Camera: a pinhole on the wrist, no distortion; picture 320 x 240 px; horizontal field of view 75.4 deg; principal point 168.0 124.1 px. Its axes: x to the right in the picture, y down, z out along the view. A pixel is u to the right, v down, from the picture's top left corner.
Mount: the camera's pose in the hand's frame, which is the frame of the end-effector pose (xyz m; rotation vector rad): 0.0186 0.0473 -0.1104 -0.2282 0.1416 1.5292
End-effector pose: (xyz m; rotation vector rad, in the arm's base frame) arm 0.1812 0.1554 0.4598 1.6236 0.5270 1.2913
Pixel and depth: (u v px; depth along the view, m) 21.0 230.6 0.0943
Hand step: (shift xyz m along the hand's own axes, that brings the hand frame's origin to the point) -0.0373 0.0057 -0.0061
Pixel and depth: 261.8 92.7 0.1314
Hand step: 0.0341 0.1355 0.0044
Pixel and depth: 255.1 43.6 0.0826
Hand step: 0.0478 0.0996 -0.0364
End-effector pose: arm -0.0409 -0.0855 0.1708 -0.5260 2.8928 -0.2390
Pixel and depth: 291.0 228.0 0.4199
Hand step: -0.2033 0.3940 0.2266
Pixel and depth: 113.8 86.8 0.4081
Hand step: 0.0670 0.0375 0.3150
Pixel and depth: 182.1 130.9 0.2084
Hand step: 0.0017 0.1103 0.0882
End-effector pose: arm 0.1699 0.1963 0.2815 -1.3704 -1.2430 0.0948
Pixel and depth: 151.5 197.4 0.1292
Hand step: -0.0340 0.0689 0.0147
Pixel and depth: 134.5 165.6 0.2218
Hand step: -0.0385 0.0658 0.1106
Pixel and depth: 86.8 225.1 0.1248
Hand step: -0.0504 0.0307 0.0186
